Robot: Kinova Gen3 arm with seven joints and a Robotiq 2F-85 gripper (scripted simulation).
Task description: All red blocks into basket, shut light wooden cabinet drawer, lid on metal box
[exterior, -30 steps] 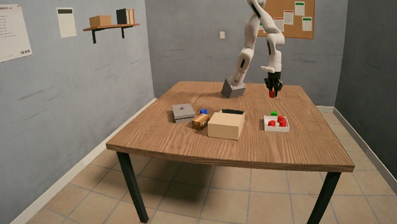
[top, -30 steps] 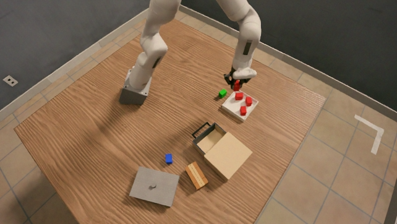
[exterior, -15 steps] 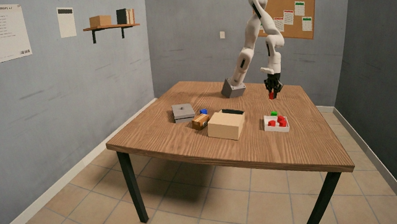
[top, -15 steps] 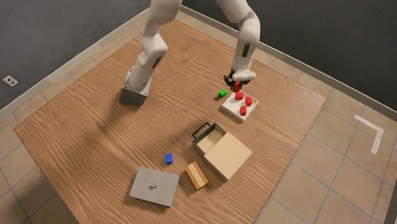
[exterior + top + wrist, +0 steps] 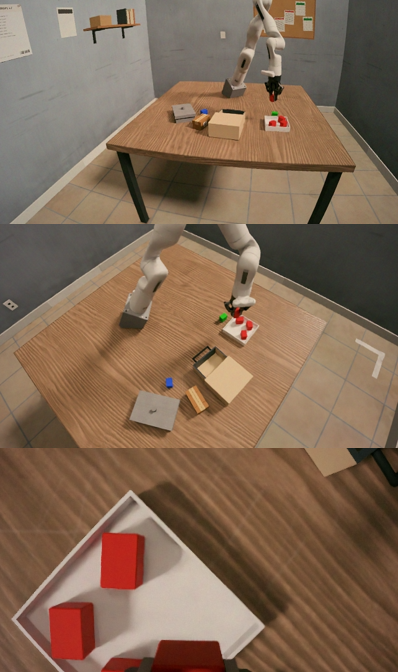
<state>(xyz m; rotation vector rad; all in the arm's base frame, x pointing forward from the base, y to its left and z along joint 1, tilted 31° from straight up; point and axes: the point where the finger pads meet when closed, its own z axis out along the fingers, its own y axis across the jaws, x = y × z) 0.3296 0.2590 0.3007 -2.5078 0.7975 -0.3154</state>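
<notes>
My gripper is now 20 mm short of the white basket, 40 mm to the right of it and 150 mm above it. Also, from my hand: green block (90 mm behind, 10 mm to the left, 150 mm below); light wooden cabinet (160 mm ahead, 220 mm to the right, 130 mm below); brown cardboard box (190 mm ahead, 380 mm to the right, 130 mm below).
</notes>
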